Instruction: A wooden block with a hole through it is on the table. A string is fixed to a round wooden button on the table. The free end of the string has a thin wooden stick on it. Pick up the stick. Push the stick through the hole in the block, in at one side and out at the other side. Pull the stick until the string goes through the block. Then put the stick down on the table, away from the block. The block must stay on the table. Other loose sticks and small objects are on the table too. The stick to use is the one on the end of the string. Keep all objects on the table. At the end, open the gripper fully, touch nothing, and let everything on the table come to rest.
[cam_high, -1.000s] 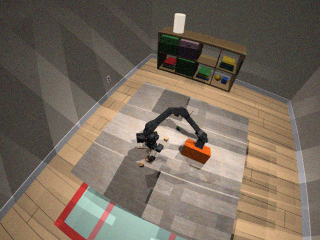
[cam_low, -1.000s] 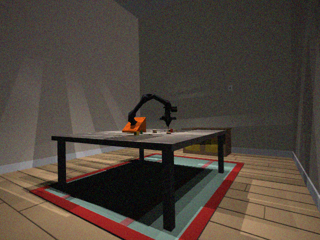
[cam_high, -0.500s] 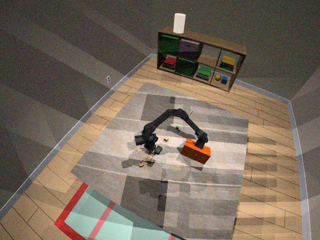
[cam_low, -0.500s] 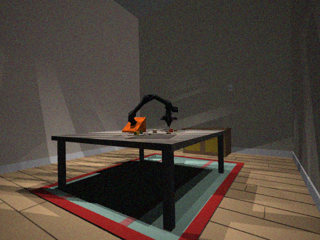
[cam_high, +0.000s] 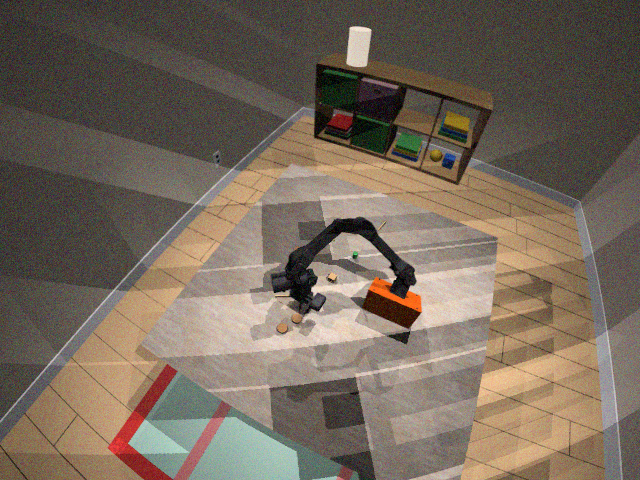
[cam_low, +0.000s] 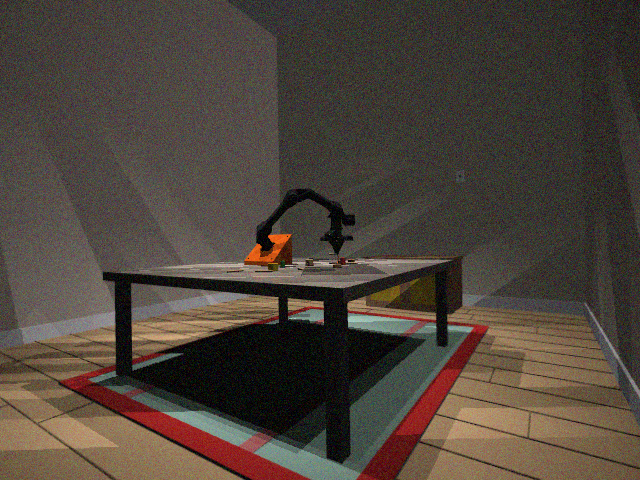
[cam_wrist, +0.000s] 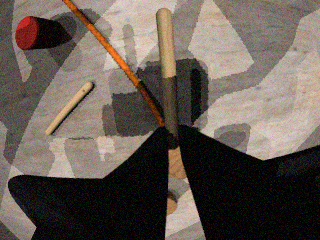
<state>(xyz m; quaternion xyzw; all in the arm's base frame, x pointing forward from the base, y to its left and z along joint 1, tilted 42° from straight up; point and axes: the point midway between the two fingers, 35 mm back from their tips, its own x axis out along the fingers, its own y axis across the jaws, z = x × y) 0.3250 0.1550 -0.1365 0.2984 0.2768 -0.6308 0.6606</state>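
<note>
The wooden block lies 19 cm to the right of my gripper tip, 4 cm below it and 4 cm behind it. The rest, counted from my gripper tip: small red object: 9 cm ahead, 8 cm to the right, 3 cm below; small green object: 35 cm to the right, 7 cm behind, 3 cm below; round wooden button: 24 cm to the right, 17 cm ahead, 4 cm below.
</note>
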